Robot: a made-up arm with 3 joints. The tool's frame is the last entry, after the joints. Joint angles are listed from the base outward.
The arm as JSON. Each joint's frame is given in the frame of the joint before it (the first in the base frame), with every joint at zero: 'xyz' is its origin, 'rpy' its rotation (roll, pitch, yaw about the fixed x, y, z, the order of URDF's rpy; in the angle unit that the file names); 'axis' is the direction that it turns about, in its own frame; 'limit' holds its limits. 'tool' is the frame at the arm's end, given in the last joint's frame.
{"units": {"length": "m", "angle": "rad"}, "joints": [
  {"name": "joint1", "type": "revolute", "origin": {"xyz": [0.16, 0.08, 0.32], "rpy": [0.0, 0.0, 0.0]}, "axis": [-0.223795, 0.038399, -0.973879], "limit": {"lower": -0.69, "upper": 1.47}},
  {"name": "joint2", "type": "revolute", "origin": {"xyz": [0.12, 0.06, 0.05], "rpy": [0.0, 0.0, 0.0]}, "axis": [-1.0, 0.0, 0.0], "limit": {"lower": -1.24, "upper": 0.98}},
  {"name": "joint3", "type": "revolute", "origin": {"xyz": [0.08, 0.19, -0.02], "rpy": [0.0, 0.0, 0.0]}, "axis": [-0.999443, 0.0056, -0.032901], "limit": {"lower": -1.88, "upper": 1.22}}
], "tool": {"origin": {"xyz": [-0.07, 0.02, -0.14], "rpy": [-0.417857, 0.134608, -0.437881]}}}
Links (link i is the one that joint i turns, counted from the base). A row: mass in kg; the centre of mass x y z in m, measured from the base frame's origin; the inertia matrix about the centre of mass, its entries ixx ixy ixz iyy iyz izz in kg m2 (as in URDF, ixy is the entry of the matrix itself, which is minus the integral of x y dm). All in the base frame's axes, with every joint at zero. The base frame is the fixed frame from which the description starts. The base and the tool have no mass.
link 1: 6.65; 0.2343 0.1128 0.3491; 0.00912 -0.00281 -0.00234 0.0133 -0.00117 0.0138
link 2: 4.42; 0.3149 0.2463 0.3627; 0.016 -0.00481 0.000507 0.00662 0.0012 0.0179
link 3: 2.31; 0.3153 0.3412 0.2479; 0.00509 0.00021 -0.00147 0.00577 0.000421 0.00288
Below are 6 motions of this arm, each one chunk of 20 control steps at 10 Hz.
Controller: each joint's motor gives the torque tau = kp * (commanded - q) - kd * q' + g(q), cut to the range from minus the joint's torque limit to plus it. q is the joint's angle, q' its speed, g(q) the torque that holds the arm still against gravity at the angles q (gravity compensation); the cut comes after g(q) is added. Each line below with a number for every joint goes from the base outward.
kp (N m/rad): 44 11 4.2
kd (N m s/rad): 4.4 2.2 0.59
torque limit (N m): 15 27 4.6
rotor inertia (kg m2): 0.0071 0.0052 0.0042
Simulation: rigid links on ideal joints. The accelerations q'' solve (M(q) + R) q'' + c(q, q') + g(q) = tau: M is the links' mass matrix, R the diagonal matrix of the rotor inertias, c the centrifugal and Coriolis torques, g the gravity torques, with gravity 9.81 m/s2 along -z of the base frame. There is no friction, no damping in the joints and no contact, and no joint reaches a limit. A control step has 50 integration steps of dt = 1/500 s. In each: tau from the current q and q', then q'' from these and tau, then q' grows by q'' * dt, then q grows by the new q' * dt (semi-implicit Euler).
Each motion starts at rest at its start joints. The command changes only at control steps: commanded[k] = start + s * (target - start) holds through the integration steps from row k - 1 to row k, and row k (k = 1, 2, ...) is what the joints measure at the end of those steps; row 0 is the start. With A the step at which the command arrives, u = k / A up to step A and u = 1 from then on. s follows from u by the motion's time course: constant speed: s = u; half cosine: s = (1 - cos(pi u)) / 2; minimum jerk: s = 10 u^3 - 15 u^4 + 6 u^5; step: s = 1 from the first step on.
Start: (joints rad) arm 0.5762 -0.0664 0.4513
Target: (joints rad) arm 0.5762 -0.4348 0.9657
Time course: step
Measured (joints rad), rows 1 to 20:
1: 0.5777 -0.1601 0.6539
2: 0.5780 -0.2805 0.8506
3: 0.5763 -0.3612 0.9393
4: 0.5751 -0.4039 0.9664
5: 0.5750 -0.4232 0.9702
6: 0.5754 -0.4310 0.9684
7: 0.5759 -0.4337 0.9668
8: 0.5761 -0.4346 0.9660
9: 0.5762 -0.4348 0.9658
10: 0.5762 -0.4348 0.9657
11: 0.5762 -0.4348 0.9657
12: 0.5762 -0.4348 0.9657
13: 0.5762 -0.4348 0.9657
14: 0.5762 -0.4348 0.9657
15: 0.5762 -0.4348 0.9657
16: 0.5762 -0.4348 0.9657
17: 0.5762 -0.4348 0.9657
18: 0.5762 -0.4348 0.9657
19: 0.5762 -0.4348 0.9657
20: 0.5762 -0.4348 0.9657

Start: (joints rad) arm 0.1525 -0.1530 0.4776
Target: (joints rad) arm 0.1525 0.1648 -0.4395
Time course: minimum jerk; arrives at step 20
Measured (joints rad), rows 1 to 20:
1: 0.1525 -0.1529 0.4772
2: 0.1526 -0.1521 0.4742
3: 0.1526 -0.1497 0.4650
4: 0.1527 -0.1445 0.4464
5: 0.1528 -0.1358 0.4159
6: 0.1528 -0.1230 0.3727
7: 0.1527 -0.1062 0.3170
8: 0.1526 -0.0854 0.2503
9: 0.1525 -0.0614 0.1748
10: 0.1524 -0.0349 0.0934
11: 0.1523 -0.0068 0.0091
12: 0.1522 0.0216 -0.0745
13: 0.1521 0.0492 -0.1543
14: 0.1521 0.0752 -0.2271
15: 0.1521 0.0984 -0.2905
16: 0.1522 0.1182 -0.3425
17: 0.1523 0.1342 -0.3822
18: 0.1524 0.1462 -0.4095
19: 0.1525 0.1543 -0.4256
20: 0.1526 0.1594 -0.4334

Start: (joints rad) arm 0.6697 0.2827 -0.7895
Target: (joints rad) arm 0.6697 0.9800 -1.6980
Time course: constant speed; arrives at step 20
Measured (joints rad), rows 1 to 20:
1: 0.6692 0.2925 -0.8138
2: 0.6683 0.3115 -0.8521
3: 0.6676 0.3369 -0.8948
4: 0.6675 0.3671 -0.9384
5: 0.6679 0.4003 -0.9818
6: 0.6685 0.4355 -1.0250
7: 0.6691 0.4716 -1.0683
8: 0.6695 0.5079 -1.1121
9: 0.6698 0.5439 -1.1564
10: 0.6698 0.5794 -1.2012
11: 0.6698 0.6146 -1.2465
12: 0.6697 0.6494 -1.2920
13: 0.6696 0.6841 -1.3377
14: 0.6696 0.7187 -1.3833
15: 0.6695 0.7533 -1.4289
16: 0.6695 0.7880 -1.4743
17: 0.6695 0.8228 -1.5197
18: 0.6696 0.8577 -1.5651
19: 0.6696 0.8926 -1.6104
20: 0.6697 0.9276 -1.6557

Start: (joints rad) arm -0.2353 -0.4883 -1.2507
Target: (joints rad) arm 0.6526 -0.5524 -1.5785
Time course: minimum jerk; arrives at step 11
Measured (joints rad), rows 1 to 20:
1: -0.2336 -0.4883 -1.2518
2: -0.2207 -0.4883 -1.2590
3: -0.1800 -0.4892 -1.2771
4: -0.0978 -0.4916 -1.3074
5: 0.0274 -0.4944 -1.3466
6: 0.1833 -0.4965 -1.3893
7: 0.3476 -0.4982 -1.4311
8: 0.4955 -0.5015 -1.4702
9: 0.6066 -0.5087 -1.5054
10: 0.6699 -0.5202 -1.5352
11: 0.6875 -0.5337 -1.5577
12: 0.6768 -0.5456 -1.5729
13: 0.6592 -0.5537 -1.5816
14: 0.6480 -0.5578 -1.5851
15: 0.6457 -0.5587 -1.5851
16: 0.6483 -0.5577 -1.5833
17: 0.6518 -0.5559 -1.5811
18: 0.6537 -0.5541 -1.5792
19: 0.6539 -0.5527 -1.5780
20: 0.6533 -0.5519 -1.5775

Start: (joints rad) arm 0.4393 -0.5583 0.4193
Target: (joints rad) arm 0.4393 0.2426 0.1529
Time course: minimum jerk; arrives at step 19
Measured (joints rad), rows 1 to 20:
1: 0.4393 -0.5581 0.4191
2: 0.4393 -0.5561 0.4177
3: 0.4393 -0.5499 0.4138
4: 0.4392 -0.5362 0.4064
5: 0.4390 -0.5127 0.3950
6: 0.4386 -0.4779 0.3796
7: 0.4382 -0.4314 0.3604
8: 0.4377 -0.3742 0.3380
9: 0.4373 -0.3081 0.3135
10: 0.4370 -0.2355 0.2879
11: 0.4369 -0.1595 0.2624
12: 0.4371 -0.0834 0.2384
13: 0.4378 -0.0102 0.2169
14: 0.4387 0.0568 0.1987
15: 0.4398 0.1152 0.1844
16: 0.4410 0.1629 0.1740
17: 0.4419 0.1987 0.1672
18: 0.4424 0.2229 0.1634
19: 0.4424 0.2368 0.1612
20: 0.4418 0.2432 0.1594

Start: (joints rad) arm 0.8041 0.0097 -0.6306
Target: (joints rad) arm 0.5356 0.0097 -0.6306
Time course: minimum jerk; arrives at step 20
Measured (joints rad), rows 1 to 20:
1: 0.8040 0.0097 -0.6306
2: 0.8033 0.0099 -0.6303
3: 0.8007 0.0104 -0.6297
4: 0.7952 0.0112 -0.6287
5: 0.7858 0.0123 -0.6276
6: 0.7721 0.0132 -0.6268
7: 0.7543 0.0138 -0.6265
8: 0.7331 0.0139 -0.6268
9: 0.7093 0.0135 -0.6276
10: 0.6838 0.0127 -0.6287
11: 0.6578 0.0116 -0.6300
12: 0.6323 0.0103 -0.6313
13: 0.6083 0.0091 -0.6325
14: 0.5867 0.0079 -0.6335
15: 0.5684 0.0069 -0.6342
16: 0.5537 0.0061 -0.6348
17: 0.5431 0.0056 -0.6351
18: 0.5365 0.0053 -0.6351
19: 0.5335 0.0054 -0.6348
20: 0.5331 0.0058 -0.6341

